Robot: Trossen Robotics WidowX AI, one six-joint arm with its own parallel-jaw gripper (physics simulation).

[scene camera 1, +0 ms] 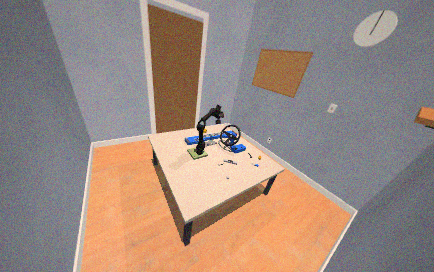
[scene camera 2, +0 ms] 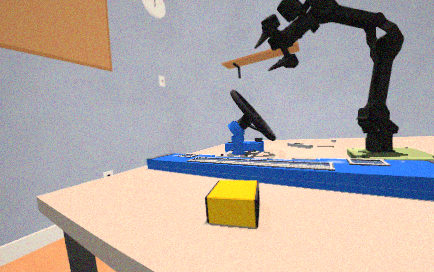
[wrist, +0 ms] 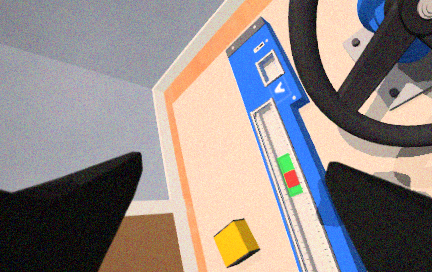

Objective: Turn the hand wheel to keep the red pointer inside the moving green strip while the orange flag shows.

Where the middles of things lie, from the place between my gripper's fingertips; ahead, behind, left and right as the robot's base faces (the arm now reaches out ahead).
Right now my hand is 18 cm above the black hand wheel [scene camera 2: 250, 116], 16 cm to the left of it and 9 cm short of it. Also, from my hand: yellow block [scene camera 2: 229, 202]: 35 cm below, 34 cm to the left, 2 cm behind.
